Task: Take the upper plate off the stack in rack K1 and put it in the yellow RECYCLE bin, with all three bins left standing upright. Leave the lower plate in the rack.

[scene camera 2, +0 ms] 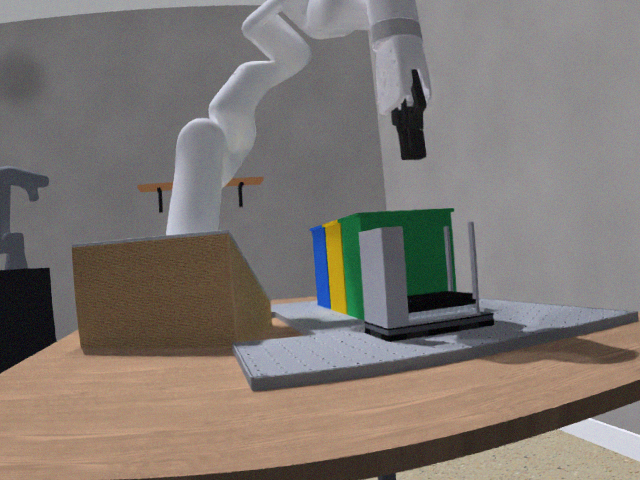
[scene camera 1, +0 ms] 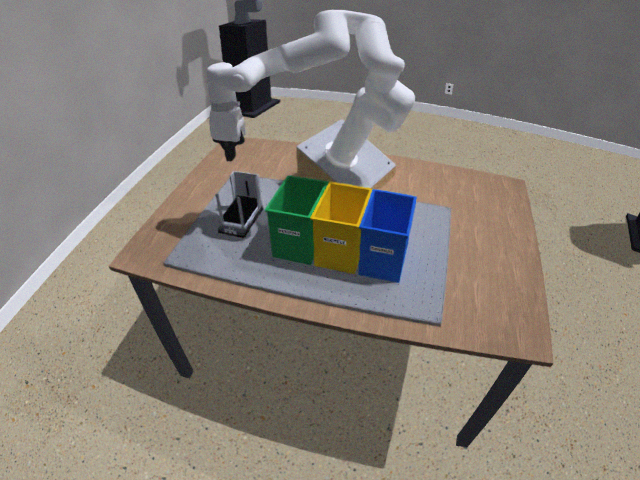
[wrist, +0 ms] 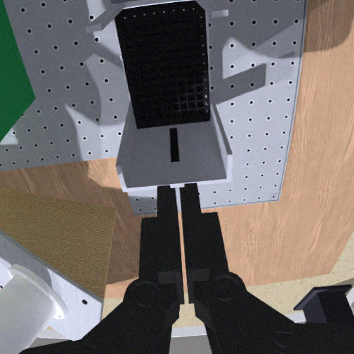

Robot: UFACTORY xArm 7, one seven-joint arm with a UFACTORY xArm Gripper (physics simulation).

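Where they show: gripper, fingertip midpoint: [scene camera 2: 414, 158] [scene camera 1: 231, 159]; arm's base, link origin: [scene camera 2: 188, 269] [scene camera 1: 340, 155].
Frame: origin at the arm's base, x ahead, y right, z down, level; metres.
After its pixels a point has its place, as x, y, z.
My gripper [scene camera 1: 230, 157] @[0.366, 0.190, -0.129] [scene camera 2: 413, 156] @[0.366, 0.190, -0.129] [wrist: 178, 206] is shut and empty, high above rack K1 [scene camera 1: 252, 187] @[0.293, 0.181, 0.019] [scene camera 2: 381, 279] @[0.301, 0.236, 0.029] [wrist: 147, 156], towards its tall panel end in the wrist view. A black plate [scene camera 1: 240, 210] [scene camera 2: 442, 300] [wrist: 162, 65] with a grid of wells lies flat and low between the rack's posts. Whether another plate lies under it cannot be told. The yellow RECYCLE bin [scene camera 1: 333, 258] @[0.426, -0.194, 0.062] [scene camera 2: 336, 268] @[0.262, -0.151, 0.020] stands upright between the green bin [scene camera 1: 290, 249] @[0.453, -0.069, 0.061] [scene camera 2: 423, 248] @[0.407, 0.003, -0.005] [wrist: 11, 75] and the blue bin [scene camera 1: 381, 265] @[0.398, -0.328, 0.053] [scene camera 2: 320, 263] @[0.233, -0.287, 0.010], both upright. The yellow bin's floor is hidden.
The rack and bins stand on a grey perforated board [scene camera 1: 227, 258] @[0.537, 0.111, 0.109] [scene camera 2: 305, 356] @[0.200, 0.301, 0.108] [wrist: 250, 165] on the wooden table [scene camera 1: 485, 258] @[0.149, -0.600, 0.121] [scene camera 2: 155, 413] @[0.070, 0.478, 0.121]. The green bin is nearest the rack. The arm's wedge-shaped base [scene camera 1: 379, 167] @[-0.078, -0.124, 0.056] [scene camera 2: 155, 299] @[-0.032, 0.111, 0.043] stands behind the bins in scene camera 1.
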